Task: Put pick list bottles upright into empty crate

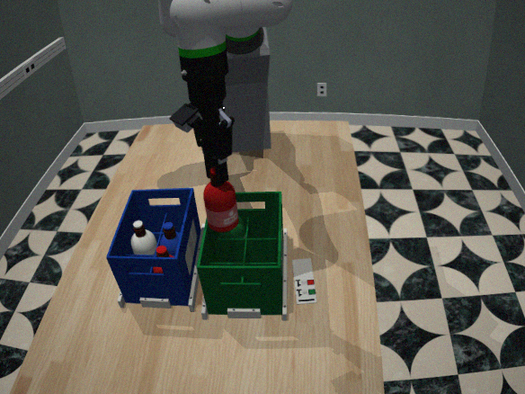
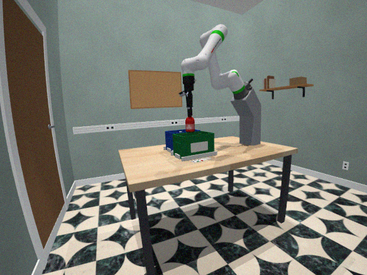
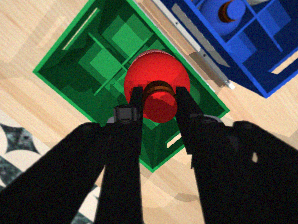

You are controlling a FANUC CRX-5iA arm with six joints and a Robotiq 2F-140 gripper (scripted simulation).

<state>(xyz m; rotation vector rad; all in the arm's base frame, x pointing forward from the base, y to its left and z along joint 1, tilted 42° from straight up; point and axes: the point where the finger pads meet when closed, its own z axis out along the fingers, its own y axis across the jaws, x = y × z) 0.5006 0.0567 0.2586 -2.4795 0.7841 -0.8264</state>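
My gripper is now 8 cm above the red-label bottle. Also, from my hand: blue bottle: 26 cm below, 15 cm to the right, 2 cm ahead; green bottle: 26 cm below, 8 cm behind, 2 cm to the right; green crate: 26 cm below, 4 cm to the left, 1 cm behind.
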